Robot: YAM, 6 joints.
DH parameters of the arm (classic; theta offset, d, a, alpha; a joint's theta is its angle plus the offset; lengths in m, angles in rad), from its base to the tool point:
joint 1: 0 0.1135 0.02 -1.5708
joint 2: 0 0 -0.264 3.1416
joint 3: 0.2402 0 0.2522 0
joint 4: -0.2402 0 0.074 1.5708
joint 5: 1.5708 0 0 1.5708
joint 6: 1.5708 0.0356 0 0
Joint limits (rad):
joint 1: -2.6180..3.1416
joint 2: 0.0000..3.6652
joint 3: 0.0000..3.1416
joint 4: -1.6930..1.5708
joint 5: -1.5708..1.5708
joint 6: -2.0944..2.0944
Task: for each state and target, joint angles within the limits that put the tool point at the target. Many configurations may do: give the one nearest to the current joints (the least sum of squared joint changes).
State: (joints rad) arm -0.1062 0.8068 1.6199 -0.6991 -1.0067 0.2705
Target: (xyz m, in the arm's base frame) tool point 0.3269 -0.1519 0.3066
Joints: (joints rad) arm -0.5134 1.6587 1.4233 -0.6027 -0.9169 0.2705
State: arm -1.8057 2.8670 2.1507 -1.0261 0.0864 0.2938
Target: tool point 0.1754 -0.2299 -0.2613
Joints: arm -0.9217 3.3963 1.9682 -0.9680 -0.0214 0.2938
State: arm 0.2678 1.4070 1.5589 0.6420 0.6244 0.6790
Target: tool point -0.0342 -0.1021 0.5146
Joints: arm 0.9781 0.3306 1.1531 0.7145 0.9360 0.6790
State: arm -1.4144 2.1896 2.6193 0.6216 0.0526 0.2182
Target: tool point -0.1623 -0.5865 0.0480
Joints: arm -1.8362 2.8803 2.1831 0.4910 0.0777 0.2182
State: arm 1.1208 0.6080 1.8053 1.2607 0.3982 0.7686
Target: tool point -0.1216 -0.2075 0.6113
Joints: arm 0.9895 0.7207 1.9805 1.1470 0.3535 0.7686
